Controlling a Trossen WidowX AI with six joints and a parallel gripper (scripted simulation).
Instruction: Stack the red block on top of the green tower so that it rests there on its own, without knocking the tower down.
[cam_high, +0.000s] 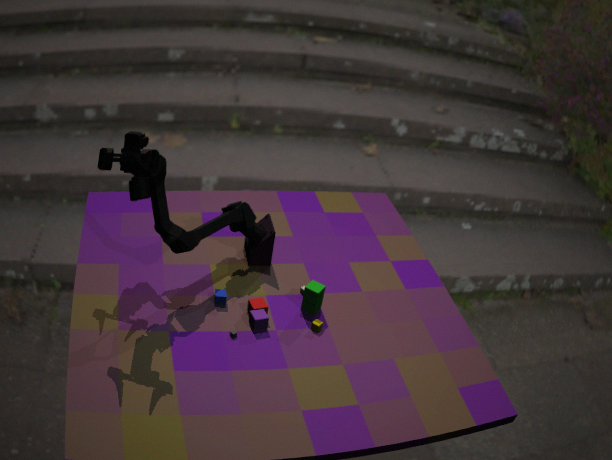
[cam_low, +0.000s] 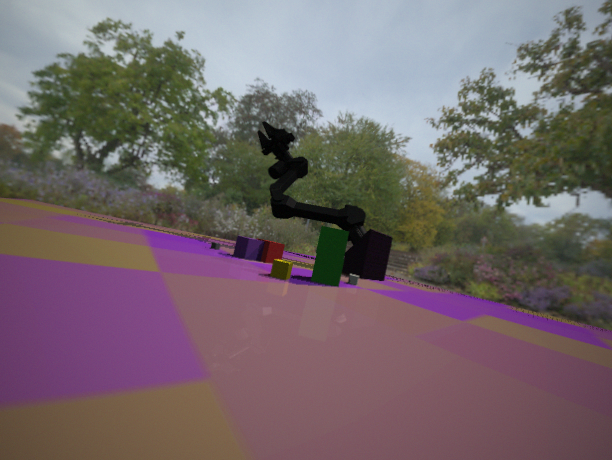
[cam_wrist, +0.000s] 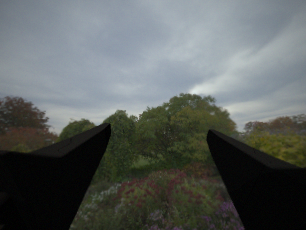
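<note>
Right now my gripper tip is 120 mm short of the red block, 410 mm to the right of it and 470 mm above it. From my gripper tip the other things lie so: blue block (40 mm ahead, 310 mm to the left, 480 mm below); then purple block (160 mm ahead, 400 mm to the left, 480 mm below); then tiny dark cube (200 mm ahead, 320 mm to the left, 490 mm below).
</note>
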